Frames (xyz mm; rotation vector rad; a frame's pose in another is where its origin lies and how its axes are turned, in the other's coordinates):
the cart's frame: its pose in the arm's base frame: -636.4 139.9 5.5 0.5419 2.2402 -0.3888
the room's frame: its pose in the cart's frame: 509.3 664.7 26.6 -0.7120 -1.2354 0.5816
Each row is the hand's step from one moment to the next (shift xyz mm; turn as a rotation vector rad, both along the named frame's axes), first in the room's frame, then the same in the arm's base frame.
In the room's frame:
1: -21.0 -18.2 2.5 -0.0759 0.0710 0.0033
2: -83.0 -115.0 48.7 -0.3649 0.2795 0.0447
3: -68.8 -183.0 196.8 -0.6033 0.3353 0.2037
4: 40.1 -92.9 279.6 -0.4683 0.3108 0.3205
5: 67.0 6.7 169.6 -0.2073 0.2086 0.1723
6: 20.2 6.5 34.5 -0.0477 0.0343 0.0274
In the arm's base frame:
1: -8.5 -25.5 7.6 -0.0540 0.0307 0.0834
2: 2.2 -145.9 34.7 -0.2290 0.0876 0.3914
3: 135.0 -226.7 85.6 -0.2607 0.0088 0.6707
4: 254.0 -115.5 102.7 -0.0835 0.0230 0.6412
5: 171.8 4.0 61.3 -0.0231 0.0680 0.3332
6: 38.3 8.1 10.3 -0.0129 0.0056 0.0633

